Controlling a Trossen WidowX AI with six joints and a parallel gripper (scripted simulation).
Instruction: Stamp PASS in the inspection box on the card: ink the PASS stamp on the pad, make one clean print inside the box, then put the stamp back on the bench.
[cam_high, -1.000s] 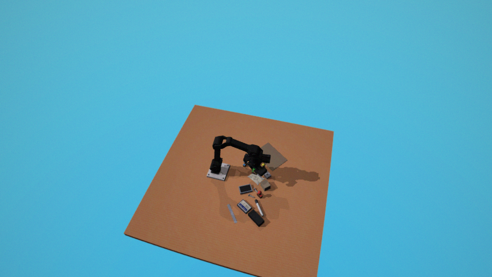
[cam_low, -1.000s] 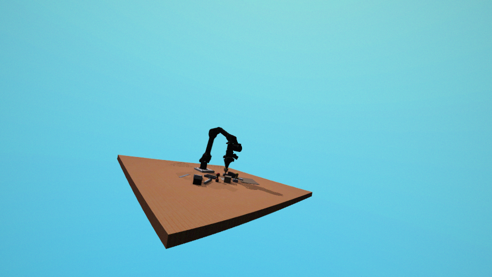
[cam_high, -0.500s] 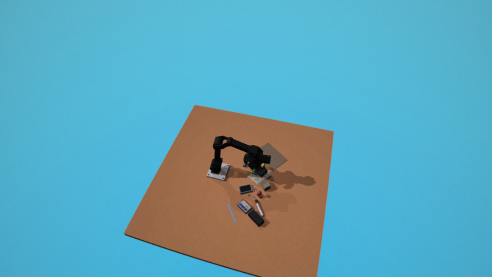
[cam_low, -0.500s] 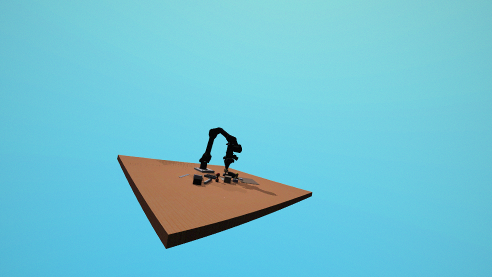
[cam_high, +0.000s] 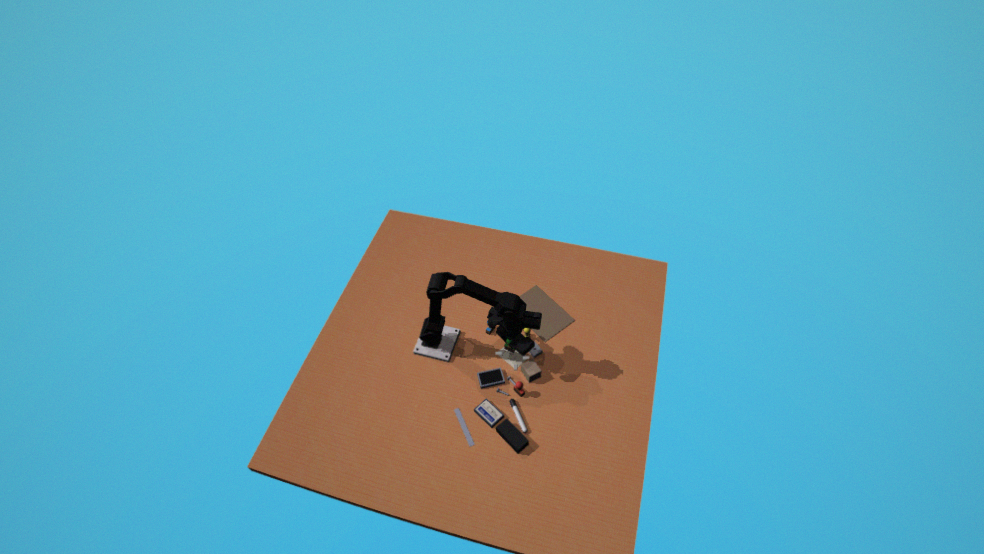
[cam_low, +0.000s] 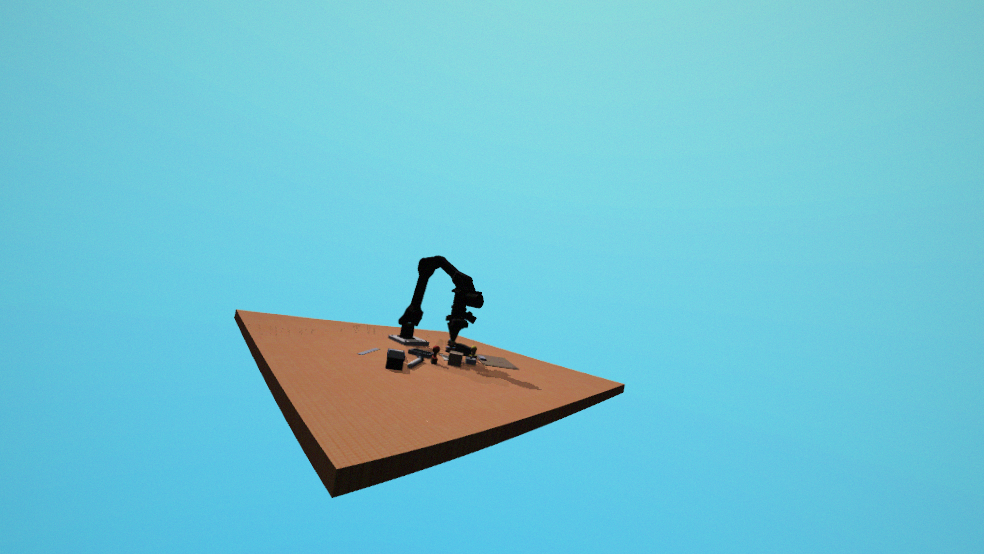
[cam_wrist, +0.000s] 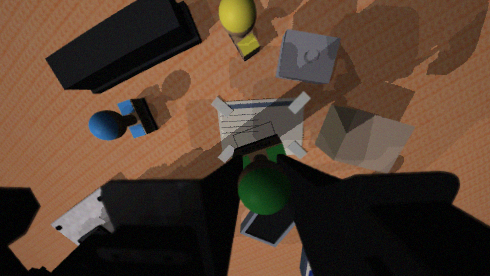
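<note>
The card lies 7 cm below my gripper tip and 1 cm ahead of it. The rest, counted from my gripper tip: yellow stamp 9 cm to the left, 5 cm below, 4 cm ahead; grey block 8 cm ahead, 5 cm below, 4 cm to the left; green-knobbed stamp right at my gripper tip.
</note>
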